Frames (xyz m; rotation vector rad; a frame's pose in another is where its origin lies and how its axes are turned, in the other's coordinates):
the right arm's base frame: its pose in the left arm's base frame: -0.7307 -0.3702 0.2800 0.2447 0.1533 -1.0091
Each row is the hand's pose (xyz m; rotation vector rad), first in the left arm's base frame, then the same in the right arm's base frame.
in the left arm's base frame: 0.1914 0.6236 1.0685 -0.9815 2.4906 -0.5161
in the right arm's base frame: -0.5159 1.3939 0.5006 -1.9883 1.5117 -0.5096
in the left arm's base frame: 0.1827 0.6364 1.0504 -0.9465 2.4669 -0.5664
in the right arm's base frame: -0.5266 1.3906 0.4795 -1.9404 1.4947 -0.5307
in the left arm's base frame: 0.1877 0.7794 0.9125 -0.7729 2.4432 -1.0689
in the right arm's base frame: -0.6078 1.4494 0.3080 -1.6600 1.4350 -0.9266
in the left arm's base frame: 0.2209 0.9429 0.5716 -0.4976 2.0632 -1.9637
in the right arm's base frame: -0.6423 1.5160 -0.0641 -1.1155 1.0873 -1.5188
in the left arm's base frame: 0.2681 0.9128 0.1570 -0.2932 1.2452 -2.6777
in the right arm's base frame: -0.4938 1.4862 -0.4541 -0.5519 0.4851 -1.8932
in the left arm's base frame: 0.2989 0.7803 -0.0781 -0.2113 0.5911 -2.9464
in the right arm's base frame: -0.3132 1.4141 -0.6437 -0.2171 0.0406 -2.0073
